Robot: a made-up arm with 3 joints. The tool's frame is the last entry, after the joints. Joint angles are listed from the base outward.
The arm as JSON. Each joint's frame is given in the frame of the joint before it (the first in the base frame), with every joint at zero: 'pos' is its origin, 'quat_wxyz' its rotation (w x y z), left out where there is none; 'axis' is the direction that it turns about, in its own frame. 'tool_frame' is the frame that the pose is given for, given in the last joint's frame.
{
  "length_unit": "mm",
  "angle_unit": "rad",
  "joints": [
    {
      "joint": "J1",
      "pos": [
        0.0,
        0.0,
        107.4
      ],
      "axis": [
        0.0,
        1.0,
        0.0
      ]
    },
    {
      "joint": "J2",
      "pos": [
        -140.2,
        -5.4,
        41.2
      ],
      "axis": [
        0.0,
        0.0,
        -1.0
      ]
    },
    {
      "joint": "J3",
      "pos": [
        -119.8,
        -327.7,
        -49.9
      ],
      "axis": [
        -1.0,
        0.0,
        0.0
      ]
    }
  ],
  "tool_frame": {
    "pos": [
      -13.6,
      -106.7,
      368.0
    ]
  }
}
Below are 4 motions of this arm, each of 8 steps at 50 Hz.
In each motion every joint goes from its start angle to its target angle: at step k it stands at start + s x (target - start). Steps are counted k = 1, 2, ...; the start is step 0. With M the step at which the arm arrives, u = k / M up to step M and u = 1 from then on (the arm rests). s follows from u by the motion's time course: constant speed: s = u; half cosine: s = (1 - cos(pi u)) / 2; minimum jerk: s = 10 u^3 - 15 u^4 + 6 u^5.
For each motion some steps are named. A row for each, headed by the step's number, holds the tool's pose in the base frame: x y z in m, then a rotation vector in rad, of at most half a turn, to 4 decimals.
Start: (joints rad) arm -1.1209 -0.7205 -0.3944
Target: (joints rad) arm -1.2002 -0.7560 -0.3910
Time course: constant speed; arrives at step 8
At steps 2, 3, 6, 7, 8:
2: -0.2061 -0.5173 0.3542 -0.0751 -0.9322 0.8403
3: -0.2077 -0.5160 0.3542 -0.0823 -0.9402 0.8440
6: -0.2128 -0.5119 0.3541 -0.1044 -0.9641 0.8548
7: -0.2145 -0.5105 0.3540 -0.1118 -0.9721 0.8584
8: -0.2163 -0.5092 0.3539 -0.1193 -0.9800 0.8618

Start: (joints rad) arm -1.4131 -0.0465 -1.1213
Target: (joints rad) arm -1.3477 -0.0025 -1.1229
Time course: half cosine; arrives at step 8
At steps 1, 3, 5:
1: -0.0929 -0.7162 -0.1226 0.8908 -1.2252 0.8150
3: -0.0983 -0.7149 -0.1292 0.9048 -1.2162 0.7978
5: -0.1064 -0.7130 -0.1384 0.9241 -1.2034 0.7732

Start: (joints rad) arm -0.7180 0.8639 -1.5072
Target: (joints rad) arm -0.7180 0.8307 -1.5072
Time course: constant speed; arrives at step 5
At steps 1, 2, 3, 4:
1: -0.5105 -0.3638 -0.4604 1.6516 -1.1965 -0.1560
2: -0.5087 -0.3679 -0.4589 1.6506 -1.1919 -0.1502
3: -0.5069 -0.3720 -0.4573 1.6497 -1.1872 -0.1443
4: -0.5051 -0.3761 -0.4557 1.6488 -1.1826 -0.1385

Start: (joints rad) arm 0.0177 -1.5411 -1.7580
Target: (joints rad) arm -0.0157 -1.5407 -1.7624
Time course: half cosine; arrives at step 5
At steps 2, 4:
2: 0.5235 -0.1587 -0.0784 1.3671 1.3271 1.0905
4: 0.5265 -0.1588 -0.0694 1.3557 1.3152 1.0994

